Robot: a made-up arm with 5 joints. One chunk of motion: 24 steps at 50 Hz.
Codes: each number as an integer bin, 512 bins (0 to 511) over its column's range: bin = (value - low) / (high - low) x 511, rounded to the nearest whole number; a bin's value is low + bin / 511 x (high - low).
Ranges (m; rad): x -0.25..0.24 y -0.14..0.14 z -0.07..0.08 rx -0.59..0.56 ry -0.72..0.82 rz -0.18..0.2
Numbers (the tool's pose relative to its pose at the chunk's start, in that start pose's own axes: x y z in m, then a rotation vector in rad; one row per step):
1: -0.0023 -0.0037 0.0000 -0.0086 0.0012 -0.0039
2: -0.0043 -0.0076 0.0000 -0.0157 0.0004 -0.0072
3: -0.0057 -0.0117 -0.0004 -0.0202 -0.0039 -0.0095
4: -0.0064 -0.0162 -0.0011 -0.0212 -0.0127 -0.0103
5: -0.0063 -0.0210 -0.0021 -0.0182 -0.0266 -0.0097
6: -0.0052 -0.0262 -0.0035 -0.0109 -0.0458 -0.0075
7: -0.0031 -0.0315 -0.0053 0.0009 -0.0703 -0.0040
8: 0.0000 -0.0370 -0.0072 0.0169 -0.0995 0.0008
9: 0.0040 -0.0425 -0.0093 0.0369 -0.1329 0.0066
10: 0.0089 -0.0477 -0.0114 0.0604 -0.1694 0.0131
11: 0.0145 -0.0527 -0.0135 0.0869 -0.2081 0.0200
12: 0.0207 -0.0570 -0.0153 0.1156 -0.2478 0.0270
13: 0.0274 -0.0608 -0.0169 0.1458 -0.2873 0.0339
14: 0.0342 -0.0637 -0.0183 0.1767 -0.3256 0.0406
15: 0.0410 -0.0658 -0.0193 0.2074 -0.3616 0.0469
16: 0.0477 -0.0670 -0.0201 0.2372 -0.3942 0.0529
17: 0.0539 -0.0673 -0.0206 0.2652 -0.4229 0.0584
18: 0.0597 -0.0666 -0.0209 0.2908 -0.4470 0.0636
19: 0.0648 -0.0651 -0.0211 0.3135 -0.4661 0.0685
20: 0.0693 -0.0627 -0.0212 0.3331 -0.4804 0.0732
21: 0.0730 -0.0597 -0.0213 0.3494 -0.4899 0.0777
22: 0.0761 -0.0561 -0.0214 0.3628 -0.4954 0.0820
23: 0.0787 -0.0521 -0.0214 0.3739 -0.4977 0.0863
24: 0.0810 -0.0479 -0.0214 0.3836 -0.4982 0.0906
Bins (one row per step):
1: 258 249 238 258 239 237
2: 256 242 238 255 239 232
3: 255 234 237 253 238 229
4: 254 226 235 253 235 228
5: 254 217 231 254 230 229
6: 255 208 227 257 224 232
7: 257 198 220 263 216 237
8: 261 188 214 270 206 243
9: 265 178 207 279 195 251
10: 270 168 200 289 183 260
11: 276 159 192 301 170 269
12: 282 151 186 314 157 278
13: 289 145 181 327 144 288
14: 296 139 176 341 131 297
15: 303 135 173 354 119 305
16: 310 133 170 368 108 313
17: 317 133 168 380 99 321
18: 323 134 167 391 91 328
19: 328 137 167 401 84 334
20: 333 141 166 410 80 340
21: 337 147 166 417 76 347
22: 340 153 166 423 75 352
23: 343 160 166 428 74 358
24: 345 168 166 433 74 364

